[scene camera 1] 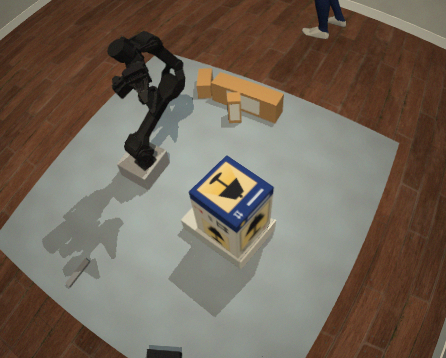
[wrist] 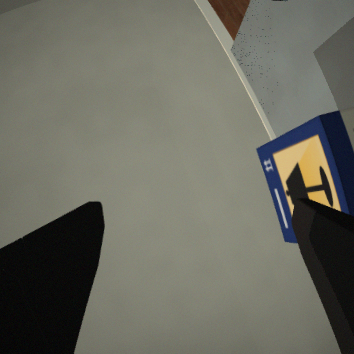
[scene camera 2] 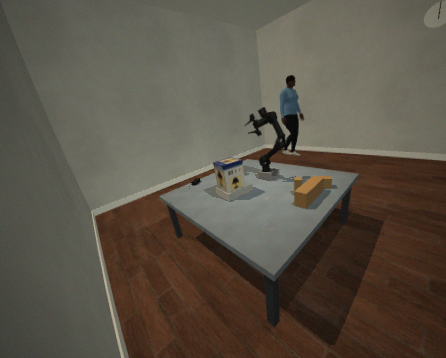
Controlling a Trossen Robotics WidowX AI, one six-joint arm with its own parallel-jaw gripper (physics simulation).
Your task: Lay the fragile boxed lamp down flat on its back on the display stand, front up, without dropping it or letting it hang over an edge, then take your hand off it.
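Frame: origin at the arm's base, x ahead, y left, z up, level; metres.
Seen in the pictures: gripper, fingertip midpoint: [scene camera 1: 150, 108] [wrist: 200, 213] [scene camera 2: 246, 129]; arm's base, link origin: [scene camera 1: 145, 160] [scene camera 2: 266, 170].
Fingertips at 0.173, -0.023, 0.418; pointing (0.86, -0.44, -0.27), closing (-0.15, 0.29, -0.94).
Offsets run from my fingertips to a thing's top centre, as dx, dy, dz. "*": to the spot under its first point. Level surfaces: height alone.
The boxed lamp @(+0.245, +0.034, -0.206) [scene camera 1: 230, 186] [scene camera 2: 230, 179] [wrist: 305, 155] is a cream box with a blue-rimmed top; a yellow panel with a black lamp picture faces up. Its visible sides also bear lamp pictures; I cannot tell for sure which face is the front. It sits level on the pale display stand [scene camera 1: 241, 259] [scene camera 2: 235, 194], whose rim shows around the near sides; the far edge is hidden. My gripper [scene camera 1: 131, 93] [scene camera 2: 247, 128] [wrist: 200, 213] is open and empty, raised well above the table and apart from the box. In the wrist view one finger overlaps the box's picture.
Orange blocks @(-0.097, +0.531, -0.385) [scene camera 1: 250, 95] [scene camera 2: 310, 192] stand at the table's far edge in scene camera 1. A thin grey bar @(-0.075, -0.469, -0.483) [scene camera 1: 78, 272] lies near the left edge. A dark object @(* +0.372, -0.452, -0.460) [scene camera 1: 164, 353] is beyond the near edge. A person [scene camera 1: 325, 20] [scene camera 2: 290, 107] stands beyond the table @(dz -0.495) [scene camera 1: 325, 175] [scene camera 2: 265, 225].
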